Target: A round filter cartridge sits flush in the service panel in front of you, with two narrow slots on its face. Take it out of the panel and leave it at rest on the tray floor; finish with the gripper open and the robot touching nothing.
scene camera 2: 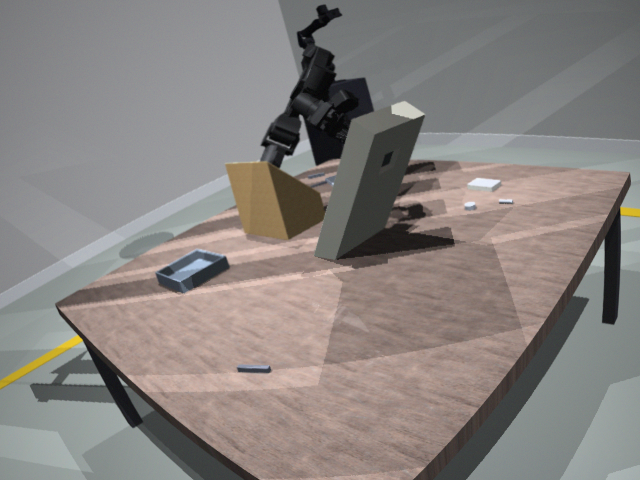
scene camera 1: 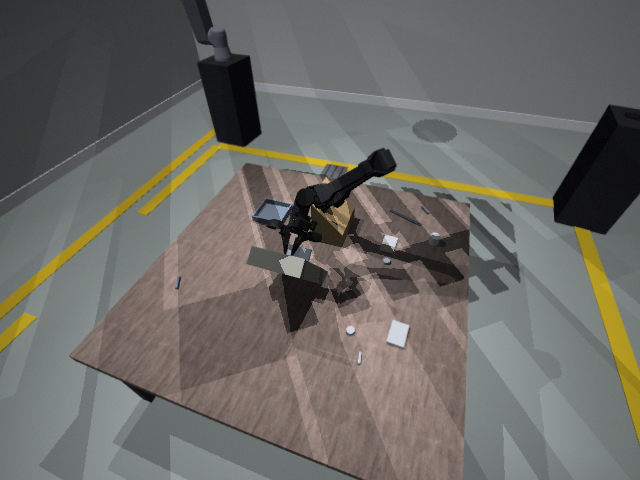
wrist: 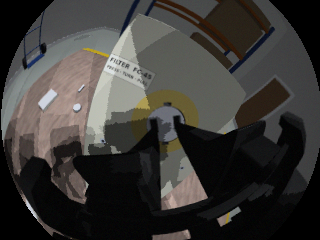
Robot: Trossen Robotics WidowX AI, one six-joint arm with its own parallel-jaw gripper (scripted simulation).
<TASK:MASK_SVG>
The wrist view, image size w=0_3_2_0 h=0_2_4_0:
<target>my gripper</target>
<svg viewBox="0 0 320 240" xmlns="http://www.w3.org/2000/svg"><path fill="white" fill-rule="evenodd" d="M307 132L304 120L288 111L280 117L281 133L277 144L263 135L264 120L235 129L227 135L204 131L177 121L177 136L208 197L183 207L161 209L160 147L156 125L145 133L139 143L133 145L131 151L113 155L108 153L73 157L73 167L89 184L87 192L84 193L87 197L85 204L68 199L68 196L53 184L51 165L39 156L31 156L19 172L21 187L28 203L43 223L69 236L68 239L53 232L52 237L56 240L153 240L152 236L189 231L191 239L188 240L268 240L288 219L307 189L307 181L300 172L297 172L299 169L295 169L304 156ZM241 209L240 213L231 217L232 221L220 227L217 217L225 216L225 213L232 212L232 209L237 207Z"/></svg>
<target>round filter cartridge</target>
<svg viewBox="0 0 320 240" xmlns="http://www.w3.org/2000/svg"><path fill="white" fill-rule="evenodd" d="M163 103L164 107L155 109L148 116L145 127L147 127L148 132L153 125L156 125L159 141L169 141L177 137L175 123L180 121L180 123L185 124L185 120L175 107L171 107L168 103Z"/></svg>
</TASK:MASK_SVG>
